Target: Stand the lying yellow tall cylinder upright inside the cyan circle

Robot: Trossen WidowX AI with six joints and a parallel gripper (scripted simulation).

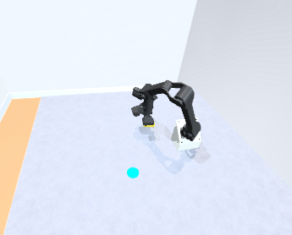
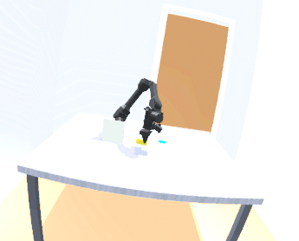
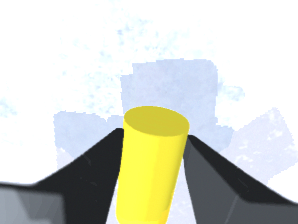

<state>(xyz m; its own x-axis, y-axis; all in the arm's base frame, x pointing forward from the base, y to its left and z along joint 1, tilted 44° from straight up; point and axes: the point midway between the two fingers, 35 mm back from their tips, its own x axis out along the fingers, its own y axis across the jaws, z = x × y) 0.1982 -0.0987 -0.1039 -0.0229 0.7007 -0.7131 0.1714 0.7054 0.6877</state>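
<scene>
My gripper tip is 28 cm to the right of the cyan circle, 13 cm short of it and 7 cm above it. Also, from my gripper tip: yellow cylinder (2 cm behind).
</scene>
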